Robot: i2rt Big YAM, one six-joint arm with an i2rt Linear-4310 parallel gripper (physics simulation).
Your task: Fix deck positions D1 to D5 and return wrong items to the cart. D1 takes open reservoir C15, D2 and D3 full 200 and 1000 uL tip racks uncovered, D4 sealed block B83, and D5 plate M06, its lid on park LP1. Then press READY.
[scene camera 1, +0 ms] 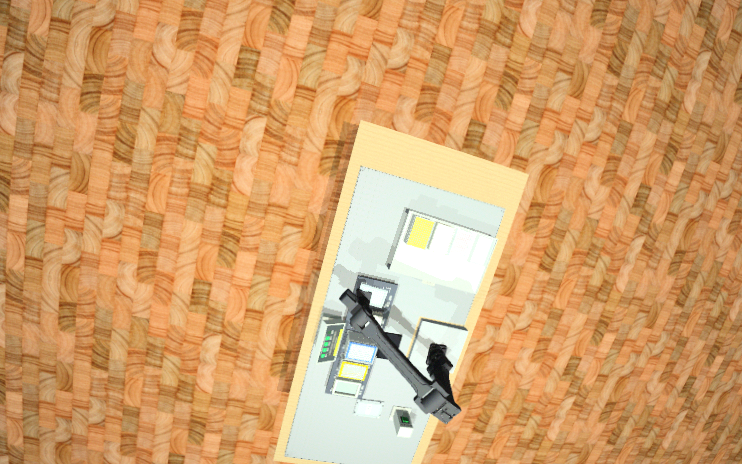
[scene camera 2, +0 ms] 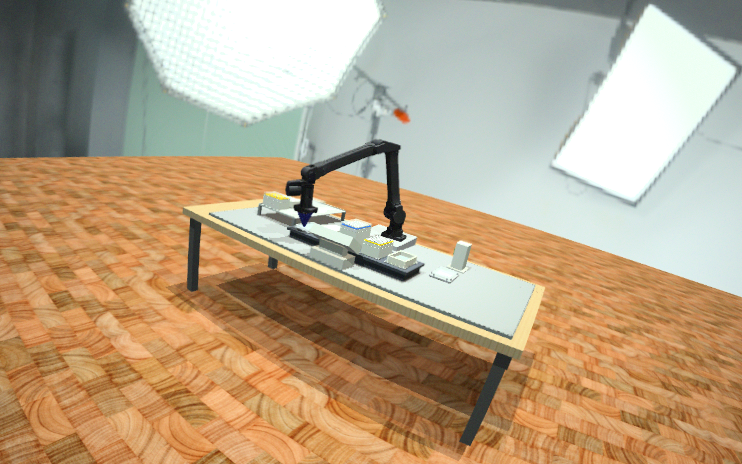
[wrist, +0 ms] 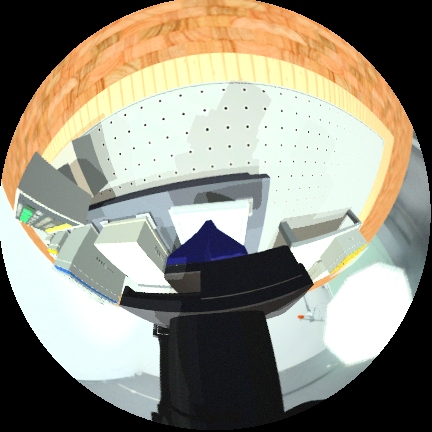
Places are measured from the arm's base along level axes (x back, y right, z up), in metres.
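Where they show: gripper, between the fingertips: (scene camera 1: 362, 294) (scene camera 2: 304, 226) (wrist: 209, 223); arm's base, origin of its link: (scene camera 1: 436, 354) (scene camera 2: 393, 236).
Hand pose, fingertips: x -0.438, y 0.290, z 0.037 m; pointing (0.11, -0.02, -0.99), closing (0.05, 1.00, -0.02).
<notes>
Each offset is from my fingertips to the top centre of the thing. "*": to the spot under its first point.
My gripper (scene camera 2: 304, 224) (wrist: 209, 223) is shut and empty, pointing down over the far deck position, where a white plate @(dx +0.045, dy -0.005, dz +0.001 m) (scene camera 1: 378, 298) (wrist: 187, 220) sits. In scene camera 1 the arm hides the gripper. The dark deck (scene camera 1: 392, 290) (scene camera 2: 383, 267) (wrist: 260, 192) also holds a pale block @(dx +0.043, dy -0.126, dz +0.023 m) (wrist: 132, 242), a blue-edged tip rack @(dx +0.032, dy -0.248, dz +0.085 m) (scene camera 1: 361, 352) (scene camera 2: 355, 226) (wrist: 90, 262), a yellow-edged tip rack @(dx +0.021, dy -0.372, dz +0.046 m) (scene camera 1: 353, 371) (scene camera 2: 377, 247), and an open reservoir @(dx +0.010, dy -0.495, dz +0.013 m) (scene camera 1: 346, 389) (scene camera 2: 402, 259) at the other end. Labels are unreadable.
The raised white cart @(dx +0.339, dy +0.241, dz +0.000 m) (scene camera 1: 432, 265) (scene camera 2: 328, 210) bears a yellow-topped rack @(dx +0.187, dy +0.328, dz +0.065 m) (scene camera 1: 421, 232) (scene camera 2: 276, 200) (wrist: 346, 260) and other pale items. A panel @(* dx -0.110, dy -0.224, dz +0.052 m) (scene camera 1: 330, 341) (wrist: 31, 212) with green marks stands beside the deck. A clear flat piece @(dx +0.159, dy -0.662, dz -0.048 m) (scene camera 1: 368, 408) (scene camera 2: 443, 274) and an upright box @(dx +0.339, dy -0.686, dz +0.064 m) (scene camera 1: 403, 424) (scene camera 2: 461, 255) stand past the reservoir.
</notes>
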